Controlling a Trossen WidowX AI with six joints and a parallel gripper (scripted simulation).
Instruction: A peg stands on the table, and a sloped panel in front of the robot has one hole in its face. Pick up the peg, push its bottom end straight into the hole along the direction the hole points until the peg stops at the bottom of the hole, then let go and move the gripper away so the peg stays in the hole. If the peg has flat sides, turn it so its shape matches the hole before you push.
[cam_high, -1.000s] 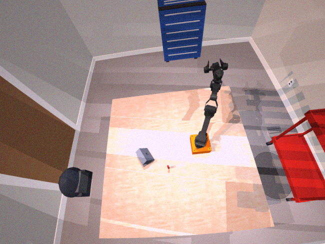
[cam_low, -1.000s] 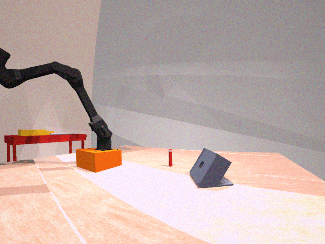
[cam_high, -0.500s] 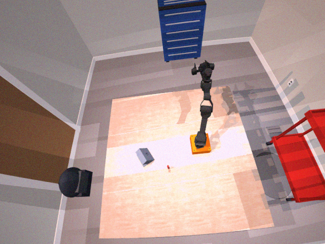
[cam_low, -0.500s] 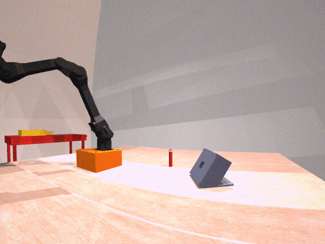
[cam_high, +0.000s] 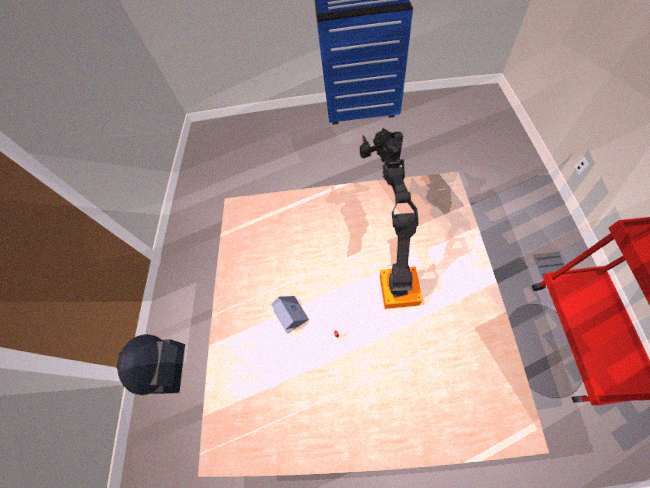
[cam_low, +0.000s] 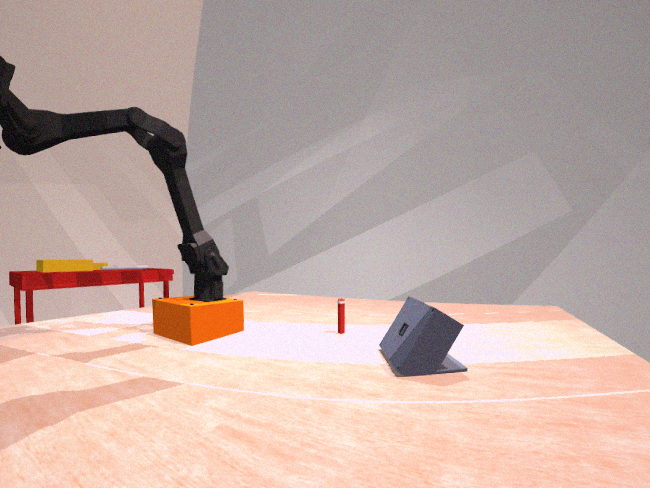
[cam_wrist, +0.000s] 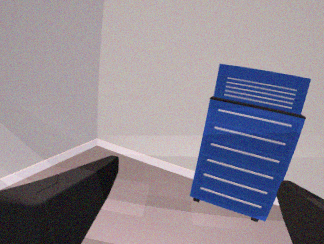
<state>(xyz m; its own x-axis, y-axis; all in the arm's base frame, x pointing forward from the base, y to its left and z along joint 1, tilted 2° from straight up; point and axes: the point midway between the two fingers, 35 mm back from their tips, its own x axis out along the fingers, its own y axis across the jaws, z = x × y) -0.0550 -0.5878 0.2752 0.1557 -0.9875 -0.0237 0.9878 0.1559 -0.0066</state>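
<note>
My gripper tip is 340 mm short of the red square-sided peg, 730 mm to the right of it and 320 mm above it. Also, from my gripper tip: grey sloped panel: 520 mm ahead, 590 mm to the left, 340 mm below.
</note>
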